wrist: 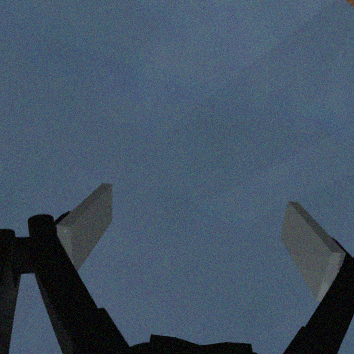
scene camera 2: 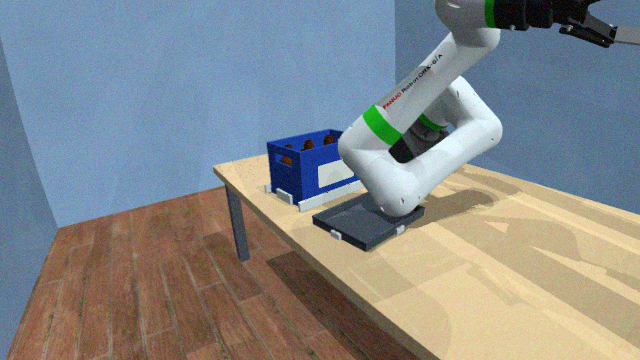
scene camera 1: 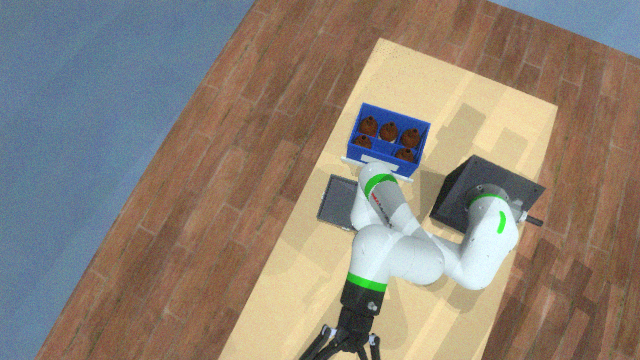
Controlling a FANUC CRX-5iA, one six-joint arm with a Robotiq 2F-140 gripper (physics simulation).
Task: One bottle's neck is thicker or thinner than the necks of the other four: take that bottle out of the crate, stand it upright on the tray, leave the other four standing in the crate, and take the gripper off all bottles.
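Frame: origin at the arm's base, x back, y up, z left, level; metres.
Seen in the pictures: gripper, fingertip midpoint: [wrist: 197, 211]; arm's base, link origin: [scene camera 2: 421, 127] [scene camera 1: 485, 201].
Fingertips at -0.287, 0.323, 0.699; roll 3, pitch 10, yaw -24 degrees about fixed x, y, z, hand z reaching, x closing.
Pixels of each thing's middle, then the offset from my fingertips to it, as dx, dy, dz. "spot": a spot on its surface instead.
- blue crate, body centre: [scene camera 2: 318, 164] [scene camera 1: 386, 142] -0.122, -0.411, -0.805
- dark tray, surface spot: [scene camera 2: 350, 220] spot: -0.193, -0.494, -0.553
A blue crate [scene camera 1: 395, 115] [scene camera 2: 287, 180] stands at the table's far part. Brown bottles stand in it: three in the back row in scene camera 1, a left one [scene camera 1: 368, 127], a middle one [scene camera 1: 388, 132] and a right one [scene camera 1: 410, 138]; in the front row, a left one [scene camera 1: 362, 142] and a right one [scene camera 1: 405, 154]. The front middle compartment is empty. The necks are too small to compare. The dark tray [scene camera 1: 337, 201] [scene camera 2: 350, 220] bears no bottle on its visible part; the arm hides some of it. My gripper [wrist: 197, 211] is open and empty, high up, away from crate and tray.
White strips [scene camera 2: 330, 196] border the crate's foot, and small white clips [scene camera 2: 336, 234] sit at the tray's edge. The arm's dark box base [scene camera 1: 510, 175] stands right of the crate in scene camera 1. The arm's elbow hangs over the tray, close to the crate. Blue walls stand behind.
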